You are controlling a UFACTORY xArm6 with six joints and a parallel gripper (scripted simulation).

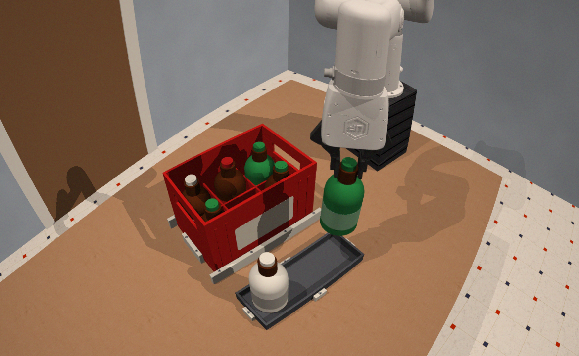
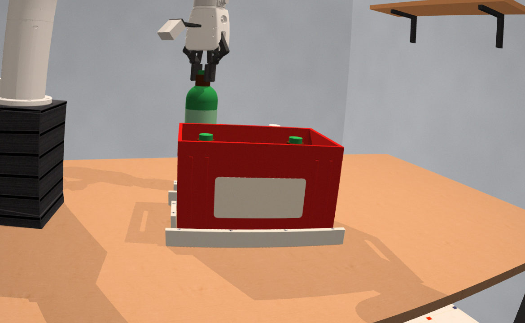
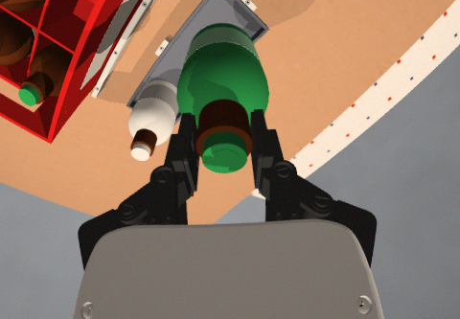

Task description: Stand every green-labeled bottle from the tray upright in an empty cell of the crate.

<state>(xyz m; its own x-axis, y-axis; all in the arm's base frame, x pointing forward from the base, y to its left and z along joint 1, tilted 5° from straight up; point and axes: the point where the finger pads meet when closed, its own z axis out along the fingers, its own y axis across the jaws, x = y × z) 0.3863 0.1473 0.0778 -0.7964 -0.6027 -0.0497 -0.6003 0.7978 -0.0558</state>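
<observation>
My gripper is now 70 mm above the green bottle. The rest, counted from my hand: dark tray: 90 mm ahead, 10 mm to the right, 260 mm below; then crate: 60 mm ahead, 220 mm to the right, 190 mm below; then white-labeled bottle: 170 mm ahead, 30 mm to the right, 190 mm below.
</observation>
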